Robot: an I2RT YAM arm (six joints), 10 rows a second.
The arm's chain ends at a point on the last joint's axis. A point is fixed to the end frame.
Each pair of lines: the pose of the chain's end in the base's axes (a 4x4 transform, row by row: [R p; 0 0 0 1], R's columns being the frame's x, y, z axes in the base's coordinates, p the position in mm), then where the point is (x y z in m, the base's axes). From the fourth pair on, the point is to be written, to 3 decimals.
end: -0.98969 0.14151 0.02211 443.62; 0.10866 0.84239 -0.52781 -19.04; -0.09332 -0.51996 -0.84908 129.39; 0 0 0 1
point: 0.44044 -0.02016 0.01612
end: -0.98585 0.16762 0.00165 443.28; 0.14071 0.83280 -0.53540 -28.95; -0.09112 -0.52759 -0.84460 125.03; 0 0 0 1
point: 0.43967 -0.03092 0.01178
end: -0.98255 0.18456 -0.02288 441.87; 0.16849 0.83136 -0.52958 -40.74; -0.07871 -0.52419 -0.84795 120.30; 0 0 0 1
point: 0.43691 -0.04186 0.00709
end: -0.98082 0.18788 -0.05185 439.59; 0.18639 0.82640 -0.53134 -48.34; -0.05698 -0.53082 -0.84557 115.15; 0 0 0 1
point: 0.432 -0.050 0.002
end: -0.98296 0.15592 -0.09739 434.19; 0.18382 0.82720 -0.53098 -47.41; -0.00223 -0.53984 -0.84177 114.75; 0 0 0 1
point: 0.420 -0.049 0.002
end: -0.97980 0.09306 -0.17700 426.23; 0.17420 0.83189 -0.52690 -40.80; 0.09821 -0.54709 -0.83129 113.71; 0 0 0 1
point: 0.401 -0.042 0.003
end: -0.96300 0.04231 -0.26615 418.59; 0.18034 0.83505 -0.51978 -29.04; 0.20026 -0.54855 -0.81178 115.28; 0 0 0 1
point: 0.382 -0.029 0.008
